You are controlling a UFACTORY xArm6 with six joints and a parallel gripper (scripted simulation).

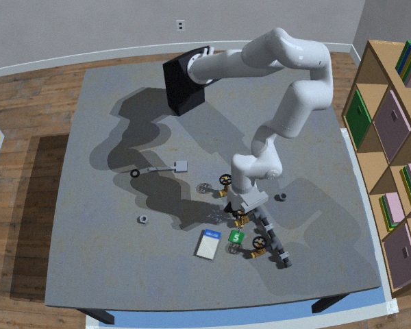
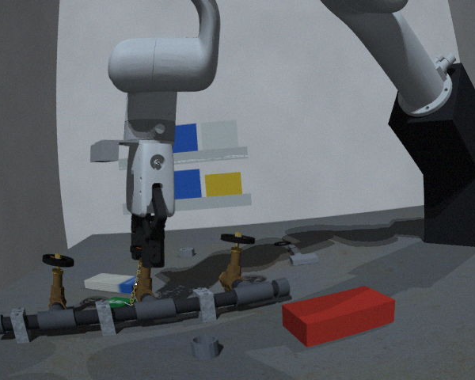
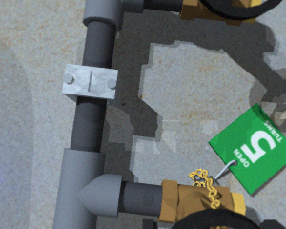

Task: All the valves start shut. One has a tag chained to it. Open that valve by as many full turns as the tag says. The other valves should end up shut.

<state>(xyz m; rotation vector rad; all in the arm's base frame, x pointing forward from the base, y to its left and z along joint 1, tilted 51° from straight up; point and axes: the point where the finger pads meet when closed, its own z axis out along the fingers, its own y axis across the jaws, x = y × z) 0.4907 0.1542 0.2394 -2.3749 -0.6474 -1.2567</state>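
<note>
Right now the green tag is 90 mm below my hand and 60 mm ahead of it. Also, from my hand: notepad 130 mm ahead, 90 mm to the right, 80 mm below; then grey flat tool 320 mm to the right, 160 mm behind, 80 mm below; then red block 270 mm behind, 70 mm below, 50 mm to the left.
</note>
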